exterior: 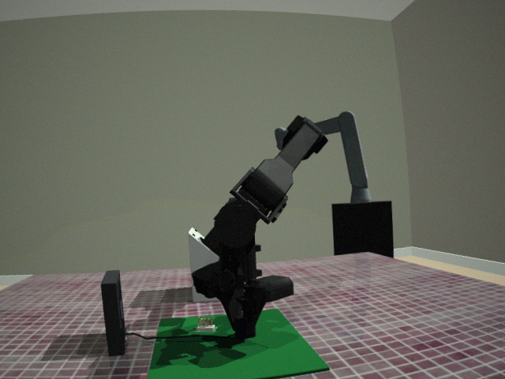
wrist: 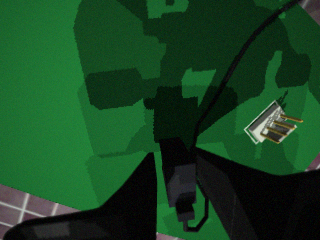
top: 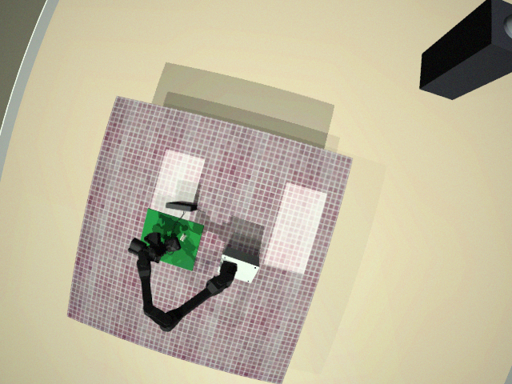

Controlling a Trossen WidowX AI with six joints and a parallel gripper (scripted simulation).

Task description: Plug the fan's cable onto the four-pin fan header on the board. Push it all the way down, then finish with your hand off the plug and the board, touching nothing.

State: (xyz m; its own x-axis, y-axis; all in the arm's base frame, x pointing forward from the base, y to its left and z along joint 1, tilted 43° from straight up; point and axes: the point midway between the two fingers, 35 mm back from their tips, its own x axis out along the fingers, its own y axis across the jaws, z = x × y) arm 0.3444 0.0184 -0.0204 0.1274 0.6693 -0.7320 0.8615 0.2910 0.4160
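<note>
Right now my gripper tip is 20 mm to the left of the green board and 30 mm above it. From my gripper tip the other things lie so: dark plug: 10 mm to the left, 10 mm above; fan: 50 mm behind, 200 mm to the right, 40 mm above.
</note>
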